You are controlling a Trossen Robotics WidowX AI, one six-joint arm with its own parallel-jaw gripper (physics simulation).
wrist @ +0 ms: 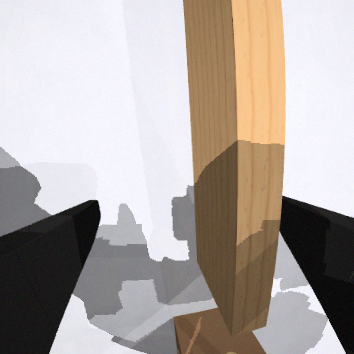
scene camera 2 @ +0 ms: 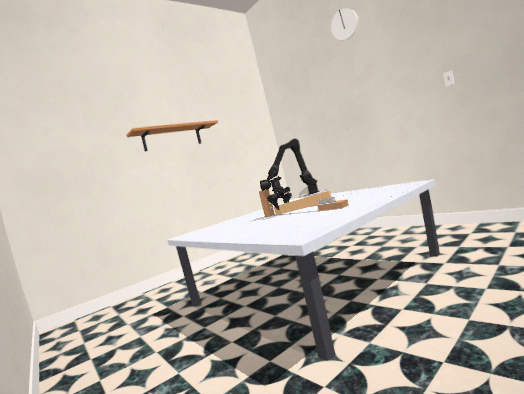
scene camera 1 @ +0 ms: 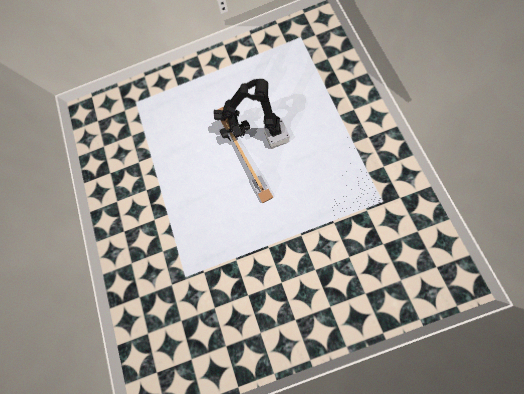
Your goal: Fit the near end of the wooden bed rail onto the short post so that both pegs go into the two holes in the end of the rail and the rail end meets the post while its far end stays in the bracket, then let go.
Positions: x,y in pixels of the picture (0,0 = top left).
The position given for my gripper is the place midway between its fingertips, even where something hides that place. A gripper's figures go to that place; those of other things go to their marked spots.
My gripper (wrist: pixel 187 206): 0.10 m from the lens. A wooden bed rail (wrist: pixel 235 63): 0.07 m from the lens.
